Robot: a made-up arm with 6 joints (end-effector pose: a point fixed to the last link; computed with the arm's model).
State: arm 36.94 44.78 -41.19 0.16 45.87 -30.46
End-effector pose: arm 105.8 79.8 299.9 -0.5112 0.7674 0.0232 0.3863
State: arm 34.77 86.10 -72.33 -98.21 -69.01 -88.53
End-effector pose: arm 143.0 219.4 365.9 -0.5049 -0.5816 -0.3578 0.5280
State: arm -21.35 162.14 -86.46 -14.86 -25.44 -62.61
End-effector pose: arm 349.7 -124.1 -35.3 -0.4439 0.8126 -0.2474 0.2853
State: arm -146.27 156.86 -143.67 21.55 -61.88 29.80
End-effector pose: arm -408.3 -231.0 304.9 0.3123 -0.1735 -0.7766 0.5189
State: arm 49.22 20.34 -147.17 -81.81 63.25 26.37
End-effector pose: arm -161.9 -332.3 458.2 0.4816 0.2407 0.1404 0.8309
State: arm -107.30 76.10 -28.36 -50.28 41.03 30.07
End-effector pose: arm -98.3 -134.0 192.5 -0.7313 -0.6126 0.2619 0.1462
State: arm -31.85 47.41 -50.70 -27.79 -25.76 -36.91
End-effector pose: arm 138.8 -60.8 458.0 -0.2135 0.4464 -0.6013 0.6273
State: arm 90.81 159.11 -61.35 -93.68 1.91 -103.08
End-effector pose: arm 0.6 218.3 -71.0 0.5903 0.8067 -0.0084 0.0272
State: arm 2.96 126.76 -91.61 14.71 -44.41 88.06
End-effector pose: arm 432.1 3.4 277.7 0.5052 0.3627 0.5705 0.5364
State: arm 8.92 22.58 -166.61 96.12 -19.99 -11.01
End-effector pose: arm -436.9 -105.2 428.6 -0.1712 -0.4618 0.6916 0.5284
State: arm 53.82 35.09 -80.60 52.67 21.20 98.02
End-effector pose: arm -8.3 40.8 548.5 -0.2357 -0.3930 -0.8567 0.2367
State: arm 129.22 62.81 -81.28 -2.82 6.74 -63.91
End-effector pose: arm -124.5 153.6 508.7 -0.5912 -0.0804 0.4149 0.6869
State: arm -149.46 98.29 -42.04 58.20 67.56 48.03
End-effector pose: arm -111.6 -163.3 187.2 0.7921 -0.4169 0.4147 0.1636
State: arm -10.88 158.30 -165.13 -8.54 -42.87 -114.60
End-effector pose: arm 454.6 -76.4 372.7 -0.2779 0.1358 -0.8615 0.4027
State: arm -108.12 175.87 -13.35 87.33 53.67 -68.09
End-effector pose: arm 84.7 -17.8 54.2 -0.7656 -0.0991 -0.6271 0.1041
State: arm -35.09 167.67 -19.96 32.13 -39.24 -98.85
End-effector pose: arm 18.1 -56.6 -29.9 0.3407 -0.9119 -0.0259 0.2272
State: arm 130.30 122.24 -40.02 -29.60 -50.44 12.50
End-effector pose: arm -215.9 191.8 113.4 -0.8299 0.2183 0.5066 0.0835
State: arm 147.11 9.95 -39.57 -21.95 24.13 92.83
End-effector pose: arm -25.0 35.7 389.5 0.3320 -0.5353 -0.7454 0.2182
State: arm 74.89 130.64 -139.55 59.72 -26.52 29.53
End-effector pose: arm 153.0 408.8 433.0 0.2184 0.4853 0.8129 0.2365
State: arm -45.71 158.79 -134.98 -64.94 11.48 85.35
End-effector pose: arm 334.0 -370.1 140.7 0.4990 0.6700 -0.1912 0.5153
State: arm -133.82 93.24 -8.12 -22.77 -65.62 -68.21
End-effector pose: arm -102.8 -161.4 180.9 -0.2733 -0.7461 0.6067 0.0241
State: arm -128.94 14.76 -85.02 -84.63 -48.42 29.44
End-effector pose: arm 163.1 75.4 522.4 -0.2765 0.3061 -0.9107 0.0196
